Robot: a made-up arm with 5 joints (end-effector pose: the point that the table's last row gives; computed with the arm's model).
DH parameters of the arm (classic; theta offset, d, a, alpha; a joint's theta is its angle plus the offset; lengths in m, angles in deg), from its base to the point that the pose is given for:
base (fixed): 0 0.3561 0.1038 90
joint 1: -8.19 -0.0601 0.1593 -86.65
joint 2: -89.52 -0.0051 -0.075 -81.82
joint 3: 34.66 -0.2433 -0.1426 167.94
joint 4: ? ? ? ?
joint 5: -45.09 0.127 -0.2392 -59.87
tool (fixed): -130.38 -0.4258 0 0
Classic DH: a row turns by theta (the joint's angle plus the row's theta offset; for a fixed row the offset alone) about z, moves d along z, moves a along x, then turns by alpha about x.
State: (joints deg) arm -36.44 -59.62 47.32 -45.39 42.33
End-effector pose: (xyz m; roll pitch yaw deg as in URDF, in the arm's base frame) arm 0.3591 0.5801 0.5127 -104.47 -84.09 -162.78
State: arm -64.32 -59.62 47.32 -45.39 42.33
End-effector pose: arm 0.4027 0.5801 0.3752 96.93 -67.70 -4.60
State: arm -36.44 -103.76 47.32 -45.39 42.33
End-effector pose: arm 0.6387 0.4899 0.2293 -18.55 -59.43 80.78
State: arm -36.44 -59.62 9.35 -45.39 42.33
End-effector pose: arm 0.3769 0.6624 0.2964 71.42 -59.62 32.89
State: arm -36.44 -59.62 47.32 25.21 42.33
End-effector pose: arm 0.2250 0.6216 0.2753 73.69 -32.90 52.82
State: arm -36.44 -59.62 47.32 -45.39 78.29
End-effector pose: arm 0.1491 0.6347 0.3501 -38.68 -59.08 154.48
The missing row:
joint 4: 38.67 -0.1391 0.0665 -80.53
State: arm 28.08 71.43 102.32 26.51 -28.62
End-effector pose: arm -0.0829 -0.0128 0.7466 -174.12 -78.39 6.89
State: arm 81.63 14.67 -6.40 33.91 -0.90
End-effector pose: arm 0.3323 0.4029 0.1322 -40.17 14.61 96.27
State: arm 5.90 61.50 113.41 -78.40 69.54
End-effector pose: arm 0.0902 -0.4830 0.4217 -133.80 55.77 -76.50
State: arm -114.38 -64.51 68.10 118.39 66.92
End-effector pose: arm 0.1654 0.4378 0.5097 -158.39 2.79 101.80
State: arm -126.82 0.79 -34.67 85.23 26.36
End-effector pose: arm 0.1131 0.0174 0.6378 152.60 -62.93 160.08
